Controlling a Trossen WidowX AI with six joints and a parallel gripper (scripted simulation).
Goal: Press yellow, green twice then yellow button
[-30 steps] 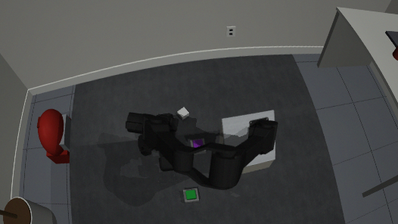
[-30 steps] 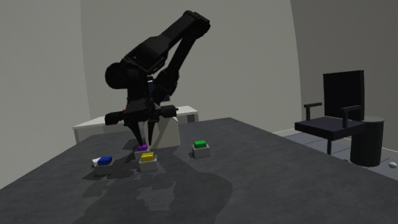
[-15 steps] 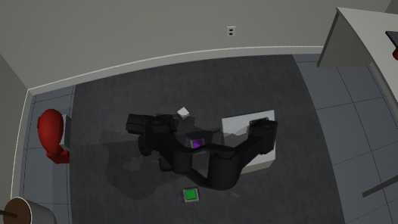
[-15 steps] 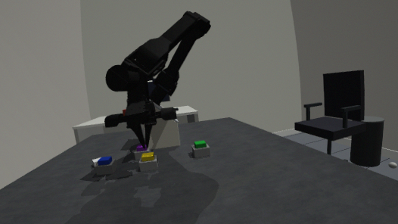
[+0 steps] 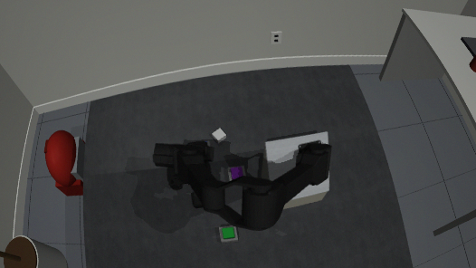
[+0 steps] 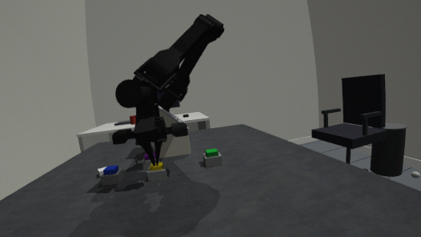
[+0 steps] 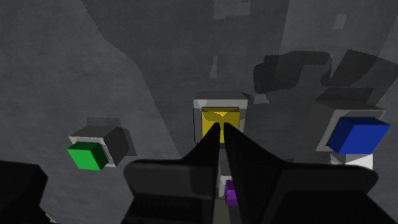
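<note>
Now: gripper tip 1 cm above the yellow button. Also, from my gripper tip: blue button 13 cm to the right, 1 cm behind; green button 16 cm to the left, 4 cm behind; purple button 10 cm behind, 2 cm to the right.
</note>
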